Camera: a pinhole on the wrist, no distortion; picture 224 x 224 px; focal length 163.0 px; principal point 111.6 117.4 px. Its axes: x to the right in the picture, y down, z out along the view. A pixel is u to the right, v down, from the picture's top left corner.
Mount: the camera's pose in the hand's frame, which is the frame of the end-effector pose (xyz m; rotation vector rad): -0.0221 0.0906 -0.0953 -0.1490 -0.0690 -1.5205
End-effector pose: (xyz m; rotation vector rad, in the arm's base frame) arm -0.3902 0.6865 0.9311 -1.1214 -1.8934 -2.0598
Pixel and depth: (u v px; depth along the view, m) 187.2 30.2 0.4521
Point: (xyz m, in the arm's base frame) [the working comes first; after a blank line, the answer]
In the camera's frame: 0.2097 -0.2419 0.4521

-0.0919 0.9675 0.7197
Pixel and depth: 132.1 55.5 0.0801
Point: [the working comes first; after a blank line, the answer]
In the camera's frame: 0.0101 -0.0304 0.0801

-0.3113 0.6379 0.9769
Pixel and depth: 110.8 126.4 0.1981
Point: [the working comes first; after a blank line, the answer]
In the camera's frame: -0.0010 0.0109 0.1981

-0.2801 0.7513 1.0207
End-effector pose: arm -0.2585 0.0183 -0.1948 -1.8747 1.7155 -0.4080
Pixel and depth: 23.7 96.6 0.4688
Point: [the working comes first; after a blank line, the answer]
In the camera's frame: -0.2528 -0.0598 0.4688

-0.4028 0.1456 -0.6894
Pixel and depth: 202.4 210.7 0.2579
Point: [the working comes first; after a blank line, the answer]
In the camera's frame: 0.1437 0.1476 0.2579

-0.1338 -0.0895 -0.3473
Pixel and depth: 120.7 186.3 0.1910
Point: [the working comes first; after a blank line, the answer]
In the camera's frame: 0.0107 0.0807 0.1910

-0.2869 -0.0333 -0.3417
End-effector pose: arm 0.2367 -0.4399 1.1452 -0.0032 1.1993 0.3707
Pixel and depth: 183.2 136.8 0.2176
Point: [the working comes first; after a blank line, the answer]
In the camera's frame: 0.0956 0.0259 0.2176

0.3543 -0.3826 1.1821
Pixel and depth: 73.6 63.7 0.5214
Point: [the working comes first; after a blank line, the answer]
In the camera's frame: -0.1216 -0.1718 0.5214

0.4792 -0.1474 1.5101
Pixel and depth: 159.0 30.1 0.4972
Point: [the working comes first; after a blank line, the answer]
In the camera's frame: 0.1446 -0.2663 0.4972

0.5465 -0.4212 1.5392
